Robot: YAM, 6 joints.
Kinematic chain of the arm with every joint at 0, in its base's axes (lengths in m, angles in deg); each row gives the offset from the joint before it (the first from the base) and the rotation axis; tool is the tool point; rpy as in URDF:
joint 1: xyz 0 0 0.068 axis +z
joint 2: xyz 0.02 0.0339 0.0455 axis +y
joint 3: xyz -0.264 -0.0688 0 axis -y
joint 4: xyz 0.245 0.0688 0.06 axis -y
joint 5: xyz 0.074 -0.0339 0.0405 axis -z
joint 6: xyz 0.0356 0 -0.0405 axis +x
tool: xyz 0 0 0 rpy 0 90 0
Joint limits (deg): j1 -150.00..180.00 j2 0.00..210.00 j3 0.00..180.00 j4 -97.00..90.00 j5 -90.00..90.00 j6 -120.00..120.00
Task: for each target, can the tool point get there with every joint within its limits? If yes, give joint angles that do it. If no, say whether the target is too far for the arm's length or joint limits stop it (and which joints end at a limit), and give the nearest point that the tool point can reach.
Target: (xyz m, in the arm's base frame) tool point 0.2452 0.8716 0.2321
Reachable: no: too far | nearest point 0.1734 0.6164 0.1966 | short by 0.268 m
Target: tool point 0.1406 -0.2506 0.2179
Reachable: yes | joints -55.86 95.56 68.40 -65.51 43.02 9.30
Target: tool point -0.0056 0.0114 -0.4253
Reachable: no: joint limits stop it (at a limit: joint 2) | nearest point -0.0296 0.0602 -0.3315 | short by 0.108 m
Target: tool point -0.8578 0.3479 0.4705
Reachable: no: too far | nearest point -0.5581 0.2263 0.3430 | short by 0.348 m
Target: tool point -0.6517 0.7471 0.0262
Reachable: no: too far | nearest point -0.4229 0.4848 0.0575 | short by 0.349 m
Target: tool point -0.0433 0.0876 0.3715
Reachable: yes | joints 96.80 47.67 67.94 -82.73 -66.20 69.85
